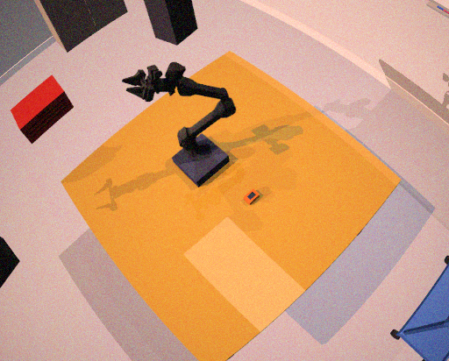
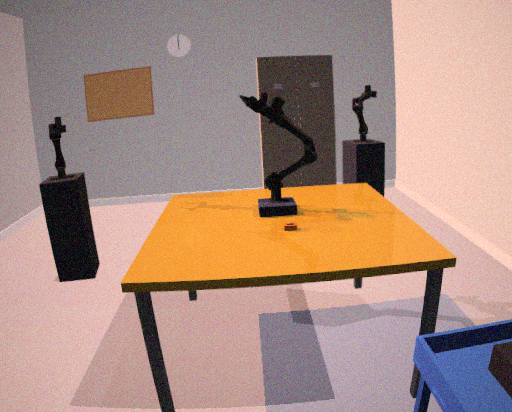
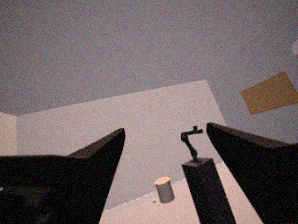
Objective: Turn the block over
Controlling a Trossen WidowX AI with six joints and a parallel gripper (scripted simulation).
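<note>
The block lies 47 cm ahead of my gripper tip, 10 cm to the left of it and 60 cm below it.
</note>
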